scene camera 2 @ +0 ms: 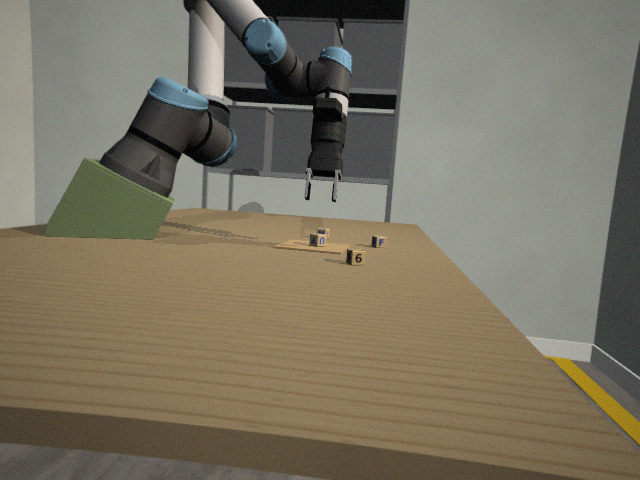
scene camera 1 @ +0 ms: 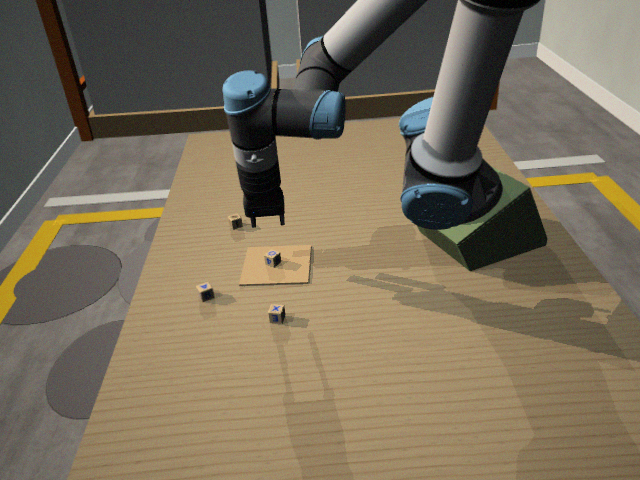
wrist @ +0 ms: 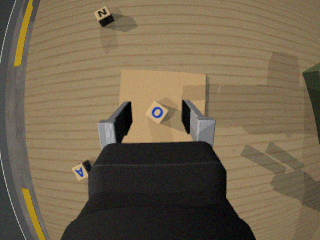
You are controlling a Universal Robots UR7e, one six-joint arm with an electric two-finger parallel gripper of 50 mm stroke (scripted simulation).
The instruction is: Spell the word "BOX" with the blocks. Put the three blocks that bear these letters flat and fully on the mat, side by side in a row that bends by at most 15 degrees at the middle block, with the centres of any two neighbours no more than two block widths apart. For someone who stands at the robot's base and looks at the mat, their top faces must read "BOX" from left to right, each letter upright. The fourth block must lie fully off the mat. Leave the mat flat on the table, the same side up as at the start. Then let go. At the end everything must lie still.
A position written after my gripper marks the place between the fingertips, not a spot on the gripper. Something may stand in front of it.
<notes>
I see my gripper point(scene camera 2: 320, 199) and a mat point(scene camera 1: 295, 260).
The mat also shows in the wrist view point(wrist: 142, 87). My gripper is seen too in scene camera 1 point(scene camera 1: 268, 222) and in the wrist view point(wrist: 156, 111).
</notes>
